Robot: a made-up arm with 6 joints. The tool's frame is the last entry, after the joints.
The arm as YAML. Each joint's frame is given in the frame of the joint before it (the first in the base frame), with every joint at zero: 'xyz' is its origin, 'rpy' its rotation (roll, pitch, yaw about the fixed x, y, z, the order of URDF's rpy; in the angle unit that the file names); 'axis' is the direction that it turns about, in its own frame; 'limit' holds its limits. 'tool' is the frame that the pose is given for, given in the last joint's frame.
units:
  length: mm
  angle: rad
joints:
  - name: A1
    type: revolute
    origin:
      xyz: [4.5, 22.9, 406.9]
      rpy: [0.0, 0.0, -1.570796]
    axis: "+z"
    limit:
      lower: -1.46
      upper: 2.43
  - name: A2
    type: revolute
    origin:
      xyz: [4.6, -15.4, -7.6]
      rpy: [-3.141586, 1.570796, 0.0]
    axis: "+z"
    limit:
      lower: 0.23
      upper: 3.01
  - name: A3
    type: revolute
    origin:
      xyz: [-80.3, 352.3, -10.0]
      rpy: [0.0, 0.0, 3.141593]
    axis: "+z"
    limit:
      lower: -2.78
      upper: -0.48
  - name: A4
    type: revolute
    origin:
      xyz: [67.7, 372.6, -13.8]
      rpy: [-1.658, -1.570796, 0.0]
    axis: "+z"
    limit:
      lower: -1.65
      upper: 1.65
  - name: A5
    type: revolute
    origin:
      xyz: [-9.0, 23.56, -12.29]
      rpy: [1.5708, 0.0, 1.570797]
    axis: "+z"
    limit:
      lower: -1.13
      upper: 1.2
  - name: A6
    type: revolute
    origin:
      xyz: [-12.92, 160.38, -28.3]
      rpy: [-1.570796, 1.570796, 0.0]
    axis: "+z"
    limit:
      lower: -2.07
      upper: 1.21
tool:
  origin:
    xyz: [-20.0, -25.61, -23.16]
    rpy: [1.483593, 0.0, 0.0]
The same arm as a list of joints. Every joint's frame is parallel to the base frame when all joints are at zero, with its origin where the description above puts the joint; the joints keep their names.
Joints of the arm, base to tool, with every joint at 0 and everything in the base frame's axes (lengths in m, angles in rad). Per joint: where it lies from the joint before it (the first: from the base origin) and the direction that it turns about. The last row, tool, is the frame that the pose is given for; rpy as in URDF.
A1: offset 0.0045 0.0229 0.4069 axis 0 0 1
A2: offset -0.0154 -0.0046 -0.0076 axis 0 1 0
A3: offset -0.3523 -0.01 0.0803 axis 0 1 0
A4: offset 0.3726 -0.0138 0.0677 axis 0.9962 0 0.0871
A5: offset -0.0143 -0.009 0.0224 axis 0 1 0
A6: offset 0.1609 -0.0283 0.0011 axis 0.9962 0 0.0871
tool: offset -0.0253 0.02 0.0235 rpy 0 0 -1.5708
Joint limits (rad, base to tool): -1.46..2.43 0.23..3.01 -2.78..-0.48 -1.65..1.65 -1.13..1.2 -2.07..1.21

